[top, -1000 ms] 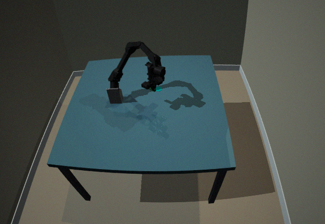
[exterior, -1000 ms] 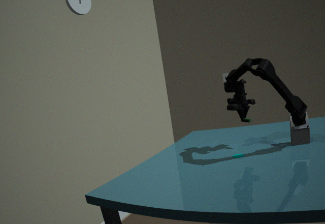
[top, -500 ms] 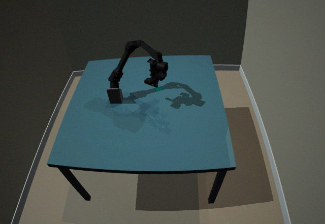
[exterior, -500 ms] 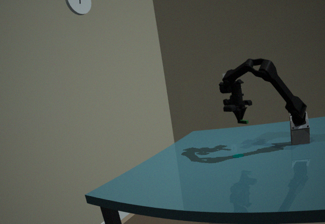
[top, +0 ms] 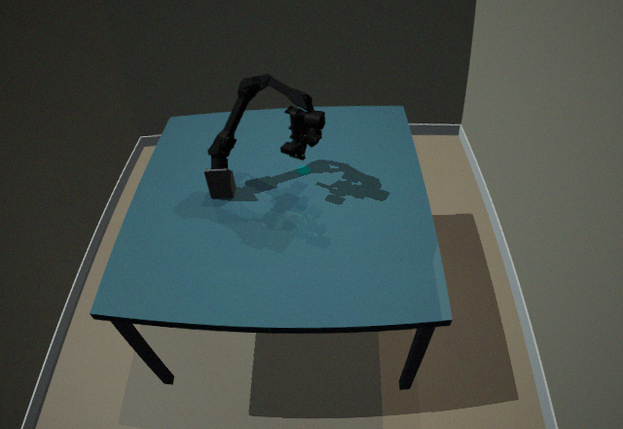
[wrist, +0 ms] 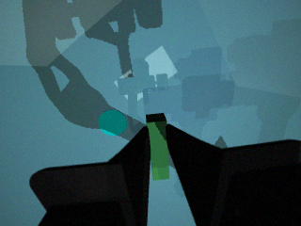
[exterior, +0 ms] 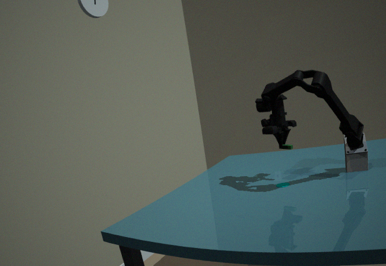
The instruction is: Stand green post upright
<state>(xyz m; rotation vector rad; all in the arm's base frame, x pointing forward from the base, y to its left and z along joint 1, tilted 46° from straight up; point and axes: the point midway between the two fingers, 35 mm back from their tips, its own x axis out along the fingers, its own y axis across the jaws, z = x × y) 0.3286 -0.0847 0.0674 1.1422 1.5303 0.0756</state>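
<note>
Now: the cyan circle 10 mm ahead of my gripper tip, 90 mm to the left of it and 150 mm below it. The rest, counted from my gripper tip: green post: 20 mm behind, 10 mm to the left.
</note>
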